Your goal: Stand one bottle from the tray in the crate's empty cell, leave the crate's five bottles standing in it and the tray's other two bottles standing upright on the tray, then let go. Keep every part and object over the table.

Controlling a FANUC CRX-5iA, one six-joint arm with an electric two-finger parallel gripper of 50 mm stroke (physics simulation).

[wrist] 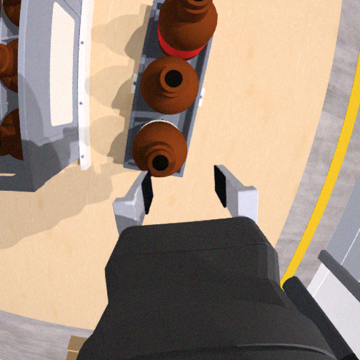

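A narrow grey tray (pixel 193 107) holds three upright brown bottles in a row. The near bottle (pixel 160 148) has a white band partly showing, the middle bottle (pixel 169 85) shows its dark mouth, and the far bottle (pixel 187 25) has a red band and is cut by the top edge. The grey crate (pixel 42 85) is at the left edge, partly out of view, with parts of several brown bottles showing in it; its empty cell cannot be made out. My gripper (pixel 182 180) is open and empty, its fingertips just below the near bottle in the view and a little to its right.
The crate's near wall carries a pale label panel (pixel 62 65), with a white strip (pixel 85 90) along its foot. The wooden table's (pixel 260 100) curved edge runs down the right side. Beyond it are grey floor and a yellow line (pixel 330 175). A brown object (pixel 75 346) shows at the bottom left.
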